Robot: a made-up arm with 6 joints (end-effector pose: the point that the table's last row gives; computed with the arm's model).
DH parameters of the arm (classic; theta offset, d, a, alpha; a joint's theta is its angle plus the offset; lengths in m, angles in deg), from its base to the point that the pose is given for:
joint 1: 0 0.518 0.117 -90
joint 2: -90 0 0.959 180
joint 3: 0 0 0.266 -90
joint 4: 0 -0.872 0 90
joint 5: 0 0 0 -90
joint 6: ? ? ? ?
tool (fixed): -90 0 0 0
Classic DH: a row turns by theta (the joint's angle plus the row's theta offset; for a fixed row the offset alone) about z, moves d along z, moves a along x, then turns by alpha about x.
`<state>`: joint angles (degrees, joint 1 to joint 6).
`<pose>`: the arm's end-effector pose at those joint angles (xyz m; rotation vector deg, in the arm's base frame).
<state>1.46 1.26 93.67 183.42 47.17 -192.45</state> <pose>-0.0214 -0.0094 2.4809 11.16 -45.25 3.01</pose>
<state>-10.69 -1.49 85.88 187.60 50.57 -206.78</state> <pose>0.0232 -0.0255 2.4816 19.45 -39.70 -8.66</pose>
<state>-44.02 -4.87 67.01 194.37 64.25 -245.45</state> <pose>0.1481 -0.2062 2.4138 51.58 -36.69 -47.06</pose>
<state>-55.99 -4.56 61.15 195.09 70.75 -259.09</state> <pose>0.1562 -0.3207 2.3631 65.61 -41.38 -62.69</pose>
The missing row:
joint 6: 90 -0.203 0 90
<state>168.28 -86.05 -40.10 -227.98 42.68 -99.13</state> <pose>0.2286 -0.1518 1.4390 -27.84 65.71 -151.65</pose>
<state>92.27 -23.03 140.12 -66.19 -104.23 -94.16</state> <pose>-0.1364 -1.1053 1.4603 31.07 34.39 159.12</pose>
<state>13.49 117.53 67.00 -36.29 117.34 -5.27</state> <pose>1.7558 0.3114 -0.2650 16.10 -64.08 -23.24</pose>
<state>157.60 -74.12 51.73 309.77 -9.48 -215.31</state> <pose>1.4987 -0.6455 1.5062 67.02 -66.91 22.49</pose>
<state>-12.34 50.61 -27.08 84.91 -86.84 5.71</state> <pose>1.2158 -0.4727 0.3166 -102.86 138.70 -4.21</pose>
